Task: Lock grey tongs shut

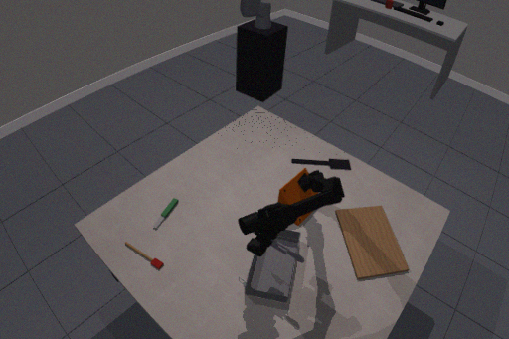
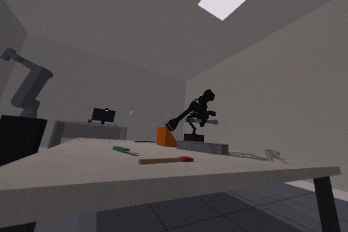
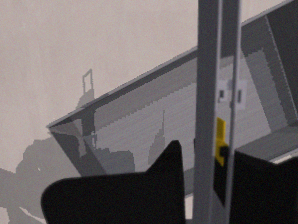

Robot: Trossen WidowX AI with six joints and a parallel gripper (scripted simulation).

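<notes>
The grey roasting tin is 20 mm behind my gripper tip, 30 mm to the left of it and 130 mm below it. Round my gripper tip: red-headed wooden tool: 270 mm ahead, 390 mm to the right, 150 mm below; wooden board: 380 mm behind, 310 mm to the left, 150 mm below; yellow lock piece: 20 mm to the right, 40 mm above.
</notes>
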